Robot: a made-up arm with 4 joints.
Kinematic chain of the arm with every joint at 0, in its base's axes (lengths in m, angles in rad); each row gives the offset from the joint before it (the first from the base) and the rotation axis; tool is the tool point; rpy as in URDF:
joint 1: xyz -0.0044 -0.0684 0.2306 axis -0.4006 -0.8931 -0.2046
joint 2: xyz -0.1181 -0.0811 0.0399 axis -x
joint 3: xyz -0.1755 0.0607 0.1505 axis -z
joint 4: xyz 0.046 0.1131 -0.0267 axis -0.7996 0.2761 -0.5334
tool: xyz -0.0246 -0.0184 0.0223 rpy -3.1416 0 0
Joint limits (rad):
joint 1: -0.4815..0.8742
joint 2: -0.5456..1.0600
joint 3: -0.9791..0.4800
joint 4: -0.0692..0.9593
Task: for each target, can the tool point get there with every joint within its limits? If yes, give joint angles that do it. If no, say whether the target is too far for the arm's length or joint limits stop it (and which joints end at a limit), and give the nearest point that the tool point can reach.
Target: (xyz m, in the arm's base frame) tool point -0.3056 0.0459 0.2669
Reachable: yes | joints 0.6555 -0.1944 0.3608 0.4454
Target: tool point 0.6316 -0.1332 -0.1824
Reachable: no: too far | nearest point -0.0996 0.0522 0.0120 | short by 0.779 m
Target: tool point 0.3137 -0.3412 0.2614
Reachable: no: joint limits stop it (at a limit: joint 1, joint 2, joint 3, joint 4) | nearest point -0.0849 -0.1610 0.5379 | short by 0.517 m
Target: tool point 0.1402 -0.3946 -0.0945
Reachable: no: joint limits stop it (at a limit: joint 1, joint 2, joint 4) | nearest point -0.1002 0.0525 0.0096 | short by 0.518 m
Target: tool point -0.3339 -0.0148 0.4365
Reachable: yes | joints 0.0973 -0.2919 -0.3560 0.4341
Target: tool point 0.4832 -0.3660 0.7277
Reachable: no: too far | nearest point -0.0849 -0.1610 0.5379 | short by 0.633 m
